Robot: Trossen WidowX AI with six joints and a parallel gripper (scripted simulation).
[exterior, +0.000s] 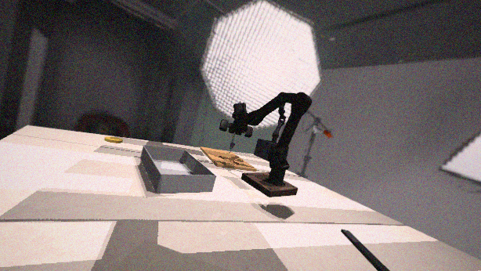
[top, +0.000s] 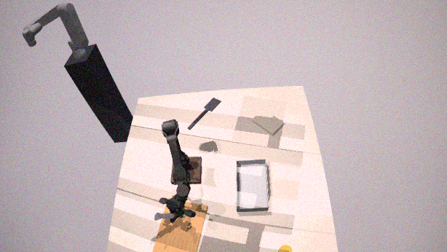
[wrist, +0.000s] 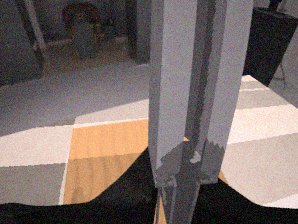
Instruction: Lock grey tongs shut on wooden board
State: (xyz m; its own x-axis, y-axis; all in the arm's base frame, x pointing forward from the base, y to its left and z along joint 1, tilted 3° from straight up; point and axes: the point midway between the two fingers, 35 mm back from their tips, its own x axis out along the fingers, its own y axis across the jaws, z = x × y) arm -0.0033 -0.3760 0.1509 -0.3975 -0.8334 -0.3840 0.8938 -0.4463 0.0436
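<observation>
The wooden board lies 17 cm below my gripper tip. Round my gripper tip: grey roasting tin: 41 cm ahead, 25 cm to the left, 15 cm below; dark spatula: 13 cm ahead, 85 cm to the left, 17 cm below; yellow disc: 56 cm ahead, 15 cm to the right, 16 cm below.
</observation>
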